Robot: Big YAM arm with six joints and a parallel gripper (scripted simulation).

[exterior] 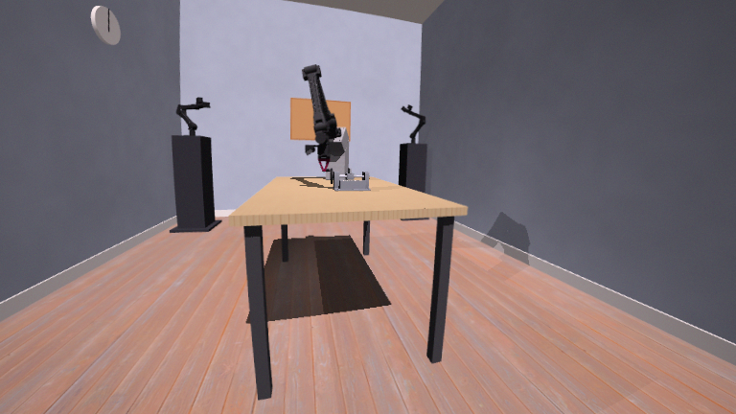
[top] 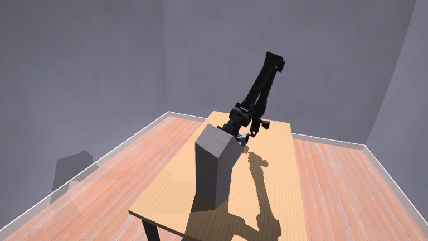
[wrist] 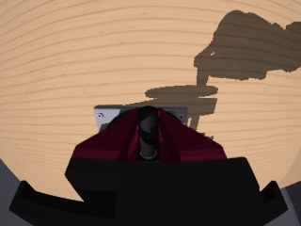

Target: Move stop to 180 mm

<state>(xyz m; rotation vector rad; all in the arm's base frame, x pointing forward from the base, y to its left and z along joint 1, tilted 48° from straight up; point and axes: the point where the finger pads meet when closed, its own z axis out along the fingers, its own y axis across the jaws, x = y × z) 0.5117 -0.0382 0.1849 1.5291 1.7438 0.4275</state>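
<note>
Right now the black handwheel handle is 10 mm to the left of my hand.
</note>
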